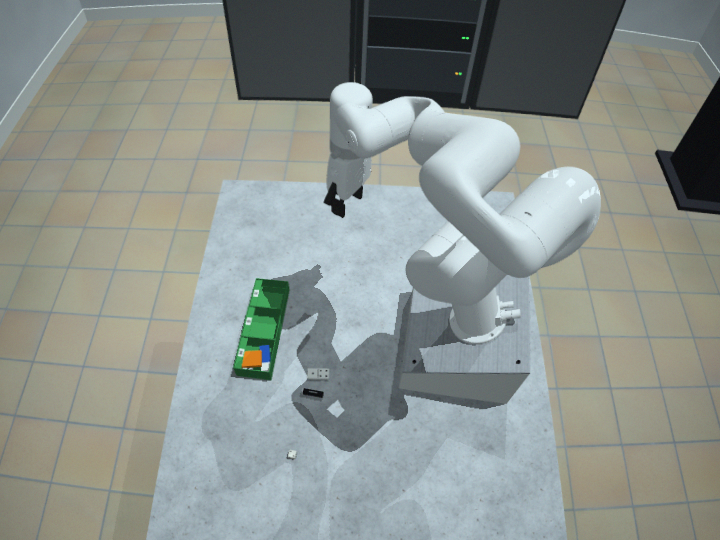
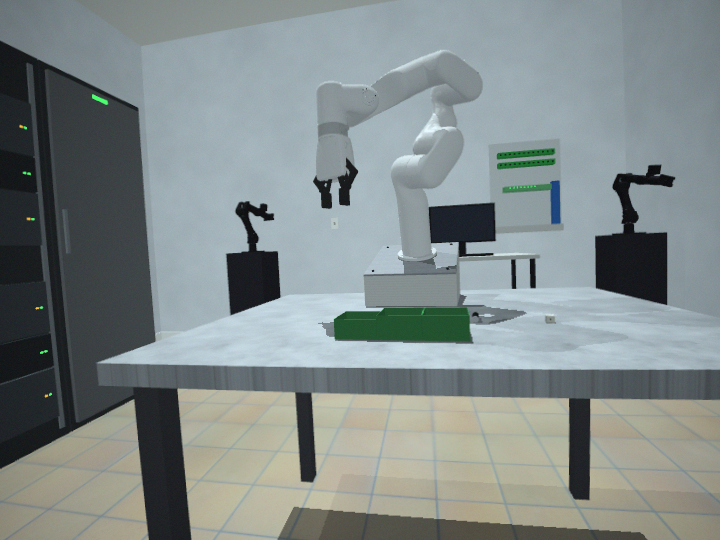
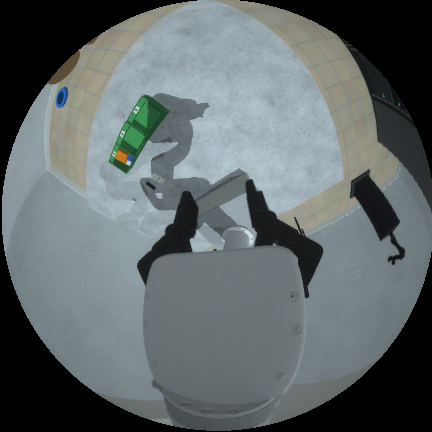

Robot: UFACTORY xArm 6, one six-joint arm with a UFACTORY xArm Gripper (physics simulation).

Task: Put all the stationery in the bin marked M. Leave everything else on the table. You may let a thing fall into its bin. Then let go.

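Places are measured from the arm's base along level axes (x ahead, y left, z up), in millimetres.
Pixels of known places: gripper, between the fingertips: [image 1: 346, 205] [image 2: 335, 206] [image 3: 218, 194]; arm's base, origin of its link: [image 1: 478, 319] [image 2: 417, 254] [image 3: 237, 237].
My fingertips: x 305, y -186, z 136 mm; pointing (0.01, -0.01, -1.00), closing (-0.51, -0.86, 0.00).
Note:
For each thing: its top centre in the pictures, then the offset to it from my fingertips. "pt": a spot on its surface instead.
- green three-part bin, centre of its top: [image 2: 401, 311] [image 1: 261, 321] [image 3: 129, 139] dz -236, dx +188, dy +174 mm
- orange block, centre of its top: [image 1: 250, 358] [image 3: 119, 156] dz -252, dx +203, dy +263 mm
- blue piece, centre of its top: [image 1: 265, 357] [image 3: 129, 157] dz -262, dx +171, dy +254 mm
- partly hidden white piece, a spot on its surface: [image 1: 265, 366] [image 3: 128, 162] pt dz -262, dx +167, dy +276 mm
- white domino, centre of its top: [image 1: 318, 373] [image 3: 156, 178] dz -275, dx +44, dy +277 mm
- small black bar, centre of its top: [image 1: 312, 391] [image 3: 149, 185] dz -268, dx +53, dy +327 mm
- white die, centre of its top: [image 1: 292, 453] [image 2: 549, 314] [image 3: 132, 201] dz -266, dx +81, dy +474 mm
The green three-part bin [image 1: 259, 327] [image 2: 401, 328] [image 3: 133, 135] stands on the table. Its end compartment marked M holds an orange block [image 1: 251, 358] [image 3: 121, 156], a blue piece [image 1: 265, 352] [image 3: 130, 158] and a partly hidden white piece [image 1: 265, 366] [image 3: 128, 163]. The other two compartments look empty. My gripper [image 1: 347, 203] [image 2: 335, 203] [image 3: 218, 194] is open and empty, high over the far part of the table, well away from the bin.
A white domino [image 1: 318, 373] [image 3: 158, 178] and a small black bar [image 1: 312, 392] [image 3: 150, 185] lie between the bin and the robot's base [image 1: 465, 386] [image 2: 410, 289]. A white die [image 1: 291, 454] [image 2: 550, 318] [image 3: 133, 200] lies farther off, beyond the M end.

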